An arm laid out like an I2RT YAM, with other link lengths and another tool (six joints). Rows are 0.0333 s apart.
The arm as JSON. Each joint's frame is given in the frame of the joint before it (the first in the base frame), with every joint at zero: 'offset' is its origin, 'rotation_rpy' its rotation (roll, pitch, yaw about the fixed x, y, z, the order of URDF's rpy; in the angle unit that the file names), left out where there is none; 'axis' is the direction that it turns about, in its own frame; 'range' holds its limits. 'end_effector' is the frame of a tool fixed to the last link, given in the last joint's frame.
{
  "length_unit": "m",
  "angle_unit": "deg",
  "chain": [
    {
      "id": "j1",
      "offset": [
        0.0,
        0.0,
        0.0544
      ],
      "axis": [
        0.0,
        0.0,
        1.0
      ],
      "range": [
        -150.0,
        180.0
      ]
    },
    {
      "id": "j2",
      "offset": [
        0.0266,
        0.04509,
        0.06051
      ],
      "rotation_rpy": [
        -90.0,
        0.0,
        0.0
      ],
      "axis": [
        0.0,
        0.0,
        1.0
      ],
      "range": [
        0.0,
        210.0
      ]
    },
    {
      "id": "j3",
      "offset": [
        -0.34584,
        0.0,
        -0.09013
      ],
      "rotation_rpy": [
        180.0,
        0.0,
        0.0
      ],
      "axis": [
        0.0,
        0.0,
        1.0
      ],
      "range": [
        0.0,
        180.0
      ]
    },
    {
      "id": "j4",
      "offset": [
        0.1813,
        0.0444,
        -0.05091
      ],
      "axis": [
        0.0,
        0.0,
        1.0
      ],
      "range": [
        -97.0,
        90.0
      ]
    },
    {
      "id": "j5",
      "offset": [
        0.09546,
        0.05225,
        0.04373
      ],
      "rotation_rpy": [
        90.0,
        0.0,
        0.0
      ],
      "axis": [
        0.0,
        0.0,
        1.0
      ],
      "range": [
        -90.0,
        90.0
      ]
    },
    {
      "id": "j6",
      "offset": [
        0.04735,
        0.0,
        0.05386
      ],
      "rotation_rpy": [
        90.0,
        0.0,
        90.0
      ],
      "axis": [
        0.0,
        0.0,
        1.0
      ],
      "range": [
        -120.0,
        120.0
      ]
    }
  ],
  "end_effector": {
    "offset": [
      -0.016,
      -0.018,
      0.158
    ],
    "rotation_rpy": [
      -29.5,
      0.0,
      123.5
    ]
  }
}
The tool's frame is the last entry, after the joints.
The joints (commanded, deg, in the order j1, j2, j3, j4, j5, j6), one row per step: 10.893, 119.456, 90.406, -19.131, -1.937, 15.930; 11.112, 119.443, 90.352, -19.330, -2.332, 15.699; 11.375, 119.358, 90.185, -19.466, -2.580, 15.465; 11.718, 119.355, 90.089, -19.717, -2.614, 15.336; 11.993, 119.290, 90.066, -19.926, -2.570, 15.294; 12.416, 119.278, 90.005, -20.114, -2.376, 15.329; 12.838, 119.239, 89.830, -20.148, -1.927, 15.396; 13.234, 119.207, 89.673, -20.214, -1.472, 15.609; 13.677, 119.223, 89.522, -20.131, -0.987, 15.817; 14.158, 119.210, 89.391, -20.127, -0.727, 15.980; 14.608, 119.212, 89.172, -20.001, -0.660, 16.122
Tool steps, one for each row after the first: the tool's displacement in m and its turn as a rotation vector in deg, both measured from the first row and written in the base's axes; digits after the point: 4 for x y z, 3 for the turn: -0.0017, 0.0035, -0.0009, 0.095, 0.254, 0.654; -0.0037, 0.0068, -0.0017, 0.084, 0.465, 1.256; -0.0058, 0.0102, -0.0033, -0.040, 0.786, 1.718; -0.0071, 0.0127, -0.0036, -0.133, 0.936, 1.995; -0.0087, 0.0160, -0.0046, -0.303, 1.146, 2.264; -0.0100, 0.0185, -0.0057, -0.630, 1.255, 2.340; -0.0112, 0.0206, -0.0067, -0.875, 1.406, 2.278; -0.0119, 0.0232, -0.0077, -1.124, 1.442, 2.246; -0.0132, 0.0269, -0.0085, -1.243, 1.533, 2.434; -0.0146, 0.0310, -0.0095, -1.231, 1.633, 2.734
